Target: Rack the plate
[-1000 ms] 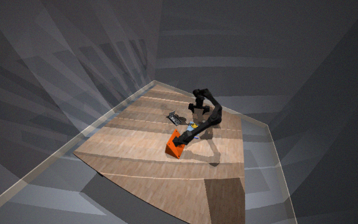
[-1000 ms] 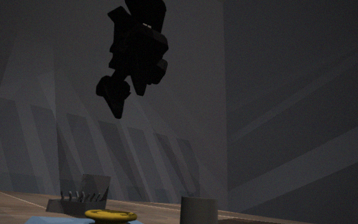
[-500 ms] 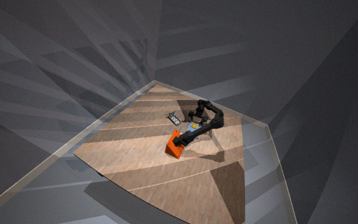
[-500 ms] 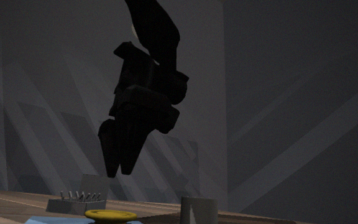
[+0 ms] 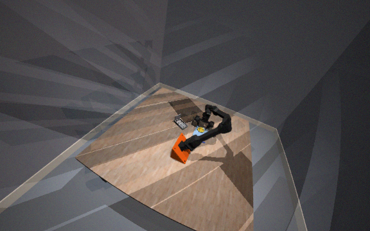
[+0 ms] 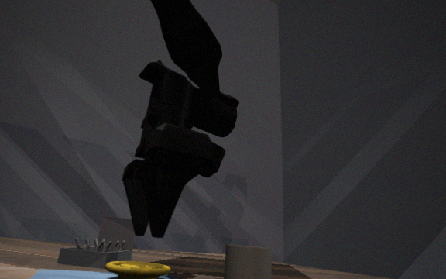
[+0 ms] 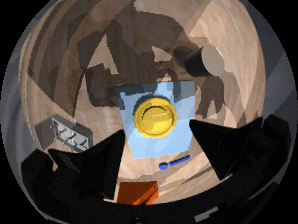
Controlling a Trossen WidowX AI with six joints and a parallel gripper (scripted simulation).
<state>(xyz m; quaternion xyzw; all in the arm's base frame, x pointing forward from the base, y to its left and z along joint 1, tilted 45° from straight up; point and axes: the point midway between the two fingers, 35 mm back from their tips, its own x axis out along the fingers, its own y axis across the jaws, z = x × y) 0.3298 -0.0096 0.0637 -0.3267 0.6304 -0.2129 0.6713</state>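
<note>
The yellow plate lies 30 mm below my gripper tip. Round my gripper tip: blue utensil 130 mm behind, 50 mm to the right, 50 mm below; then blue mat 20 mm behind, 10 mm to the right, 50 mm below; then cylinder cup 90 mm ahead, 70 mm to the right, 30 mm below.
</note>
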